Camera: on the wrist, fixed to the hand. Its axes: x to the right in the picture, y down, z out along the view.
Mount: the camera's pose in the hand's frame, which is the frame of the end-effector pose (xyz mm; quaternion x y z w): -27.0 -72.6 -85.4 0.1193 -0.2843 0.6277 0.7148
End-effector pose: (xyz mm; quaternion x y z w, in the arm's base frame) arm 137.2 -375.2 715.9 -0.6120 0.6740 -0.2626 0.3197
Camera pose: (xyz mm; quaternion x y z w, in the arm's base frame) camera 121.9 -359.8 829.1 -0.0509 0.7437 0.1066 0.6580
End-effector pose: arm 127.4 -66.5 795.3 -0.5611 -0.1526 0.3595 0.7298
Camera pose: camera 187.8 -154.0 840.0 -0.3076 0.0785 0.8928 0.3196
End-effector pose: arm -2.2 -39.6 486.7 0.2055 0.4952 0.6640 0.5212
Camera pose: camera -24.1 -104.1 393.7 0.7087 0.1560 0.6843 0.0720
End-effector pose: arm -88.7 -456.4 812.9 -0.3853 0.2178 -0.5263 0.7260
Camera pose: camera -203.1 -470.3 815.8 -0.2017 0.1283 0.1631 0.9572
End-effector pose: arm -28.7 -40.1 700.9 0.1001 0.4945 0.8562 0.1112
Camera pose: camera -20.3 -83.0 594.2 -0.6386 -0.3612 -0.5944 0.3293
